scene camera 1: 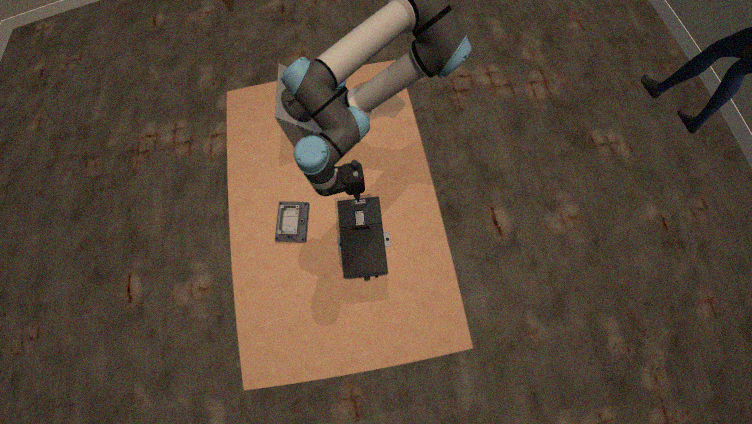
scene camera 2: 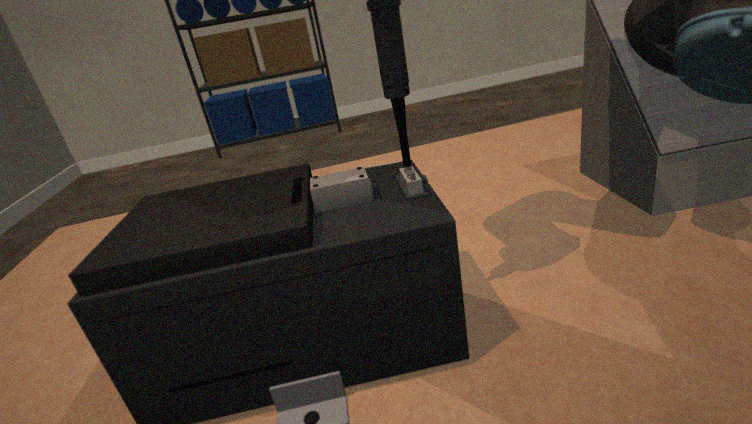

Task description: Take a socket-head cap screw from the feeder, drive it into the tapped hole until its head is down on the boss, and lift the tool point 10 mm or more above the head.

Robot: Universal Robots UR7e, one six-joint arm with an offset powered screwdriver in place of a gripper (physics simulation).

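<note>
The black screw feeder (scene camera 1: pixel 364 252) (scene camera 2: pixel 273 316) stands on the tan table top. A small pale pick-up block (scene camera 2: pixel 410 184) sits at one end of its top. My screwdriver (scene camera 1: pixel 358 196) (scene camera 2: pixel 406 163) points down, nearly upright, with its thin black bit's tip at the far end of this block in scene camera 2. The tip seems to touch or nearly touch the block. Whether a screw is on the bit is too small and dark to tell. A dark grey workpiece (scene camera 1: pixel 302 232) with a pale inset lies apart, left of the feeder in scene camera 1. Its tapped hole and boss cannot be made out clearly.
A white box (scene camera 2: pixel 342 190) sits on the feeder between the raised black cover and the pick-up block. A small metal bracket (scene camera 1: pixel 387 239) (scene camera 2: pixel 310 392) stands at the feeder's side. The grey pedestal (scene camera 2: pixel 621 136) bears the arm. A shelf rack (scene camera 2: pixel 212 131) and a person's legs (scene camera 1: pixel 689 65) are farther off.
</note>
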